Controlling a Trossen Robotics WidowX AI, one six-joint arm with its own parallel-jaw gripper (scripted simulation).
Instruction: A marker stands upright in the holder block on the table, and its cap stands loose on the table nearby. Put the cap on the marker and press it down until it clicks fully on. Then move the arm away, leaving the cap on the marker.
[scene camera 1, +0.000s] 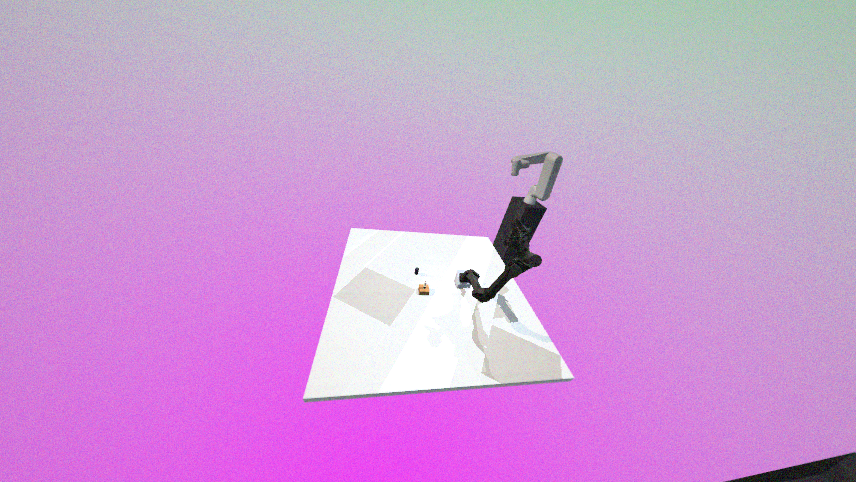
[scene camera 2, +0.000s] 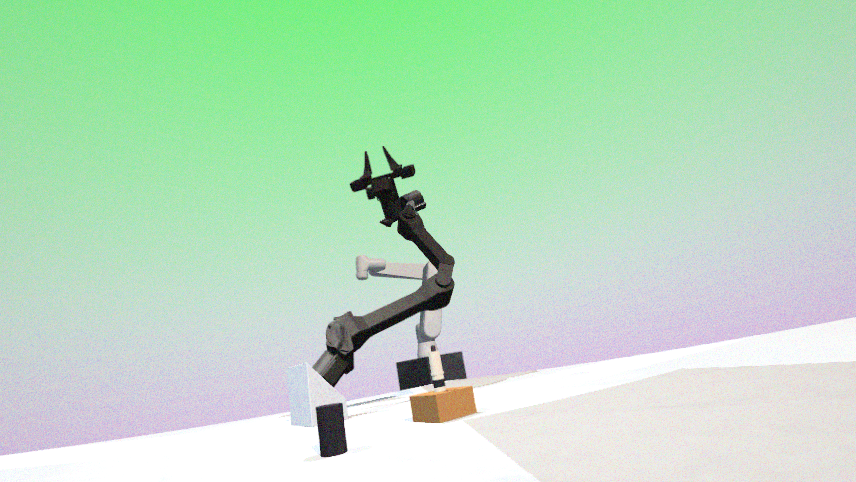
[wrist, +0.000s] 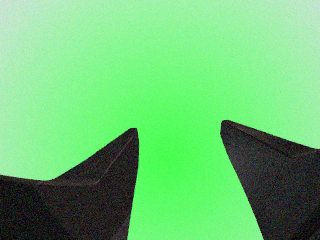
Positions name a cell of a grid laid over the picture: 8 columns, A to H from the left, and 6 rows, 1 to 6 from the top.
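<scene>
My gripper (scene camera 2: D2), (wrist: E4). Orange holder block (scene camera 2: E6).
</scene>
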